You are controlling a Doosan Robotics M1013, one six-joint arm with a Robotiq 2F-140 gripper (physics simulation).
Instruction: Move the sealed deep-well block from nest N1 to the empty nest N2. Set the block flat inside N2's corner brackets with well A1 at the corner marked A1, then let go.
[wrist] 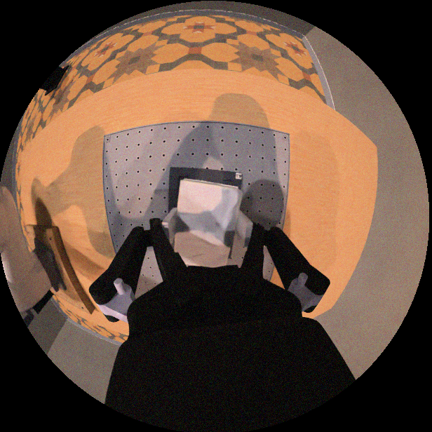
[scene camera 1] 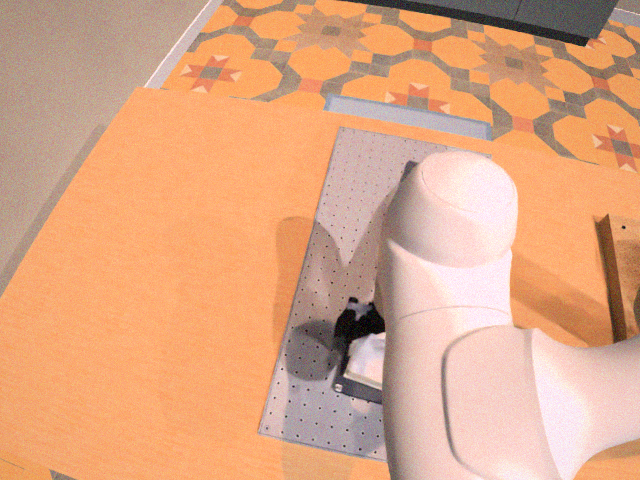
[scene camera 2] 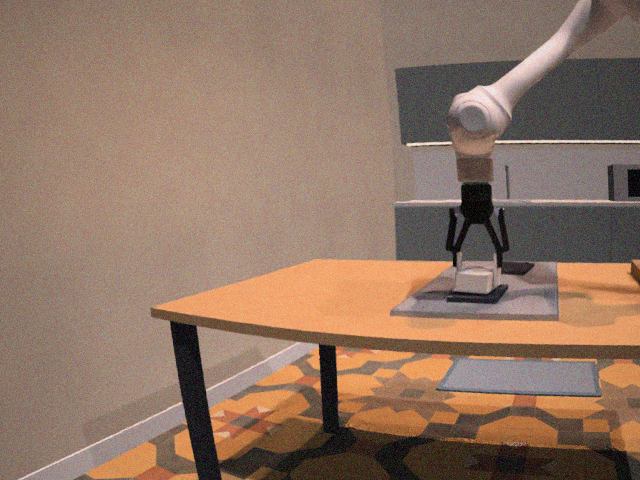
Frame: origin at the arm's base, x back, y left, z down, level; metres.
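Seen in the pictures: gripper, fingertip midpoint: [scene camera 1: 379, 353] [scene camera 2: 477, 282].
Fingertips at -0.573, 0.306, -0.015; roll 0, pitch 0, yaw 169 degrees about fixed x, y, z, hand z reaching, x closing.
Note:
A point is followed by its place in that frame, as x, y, z.
The pale sealed block [scene camera 1: 364, 367] @(-0.588, 0.346, -0.043) [scene camera 2: 473, 281] @(-0.563, 0.358, -0.027) [wrist: 209, 207] is between the fingers of my gripper [scene camera 2: 477, 267] [wrist: 205, 216], which is shut on it. It is at or just above a dark nest [scene camera 1: 359, 391] @(-0.580, 0.373, 0.006) [scene camera 2: 473, 298] @(-0.554, 0.378, 0.007) [wrist: 205, 173]; whether it rests fully flat inside the brackets I cannot tell. In the wrist view the block looks slightly turned against the nest's edge. A small white mark [scene camera 1: 338, 387] @(-0.614, 0.380, 0.006) [wrist: 238, 176] shows at one nest corner, too small to read. A second dark nest [scene camera 1: 409, 169] @(-0.645, -0.112, 0.006) [scene camera 2: 518, 267] @(-0.564, -0.044, 0.006) lies farther back, mostly hidden by the arm in scene camera 1.
Both nests lie on a grey perforated plate [scene camera 1: 305, 408] @(-0.650, 0.431, 0.018) [scene camera 2: 537, 307] @(-0.396, 0.375, 0.018) [wrist: 135, 150] on the orange wooden table [scene camera 1: 180, 258] @(-0.993, 0.274, 0.031) [scene camera 2: 336, 299] @(-0.909, 0.417, 0.031) [wrist: 325, 150]. A brown wooden tray or frame [scene camera 1: 612, 279] @(-0.160, -0.032, 0.017) [wrist: 70, 265] stands to one side. The white arm [scene camera 1: 444, 310] @(-0.559, 0.388, -0.410) covers part of the plate.

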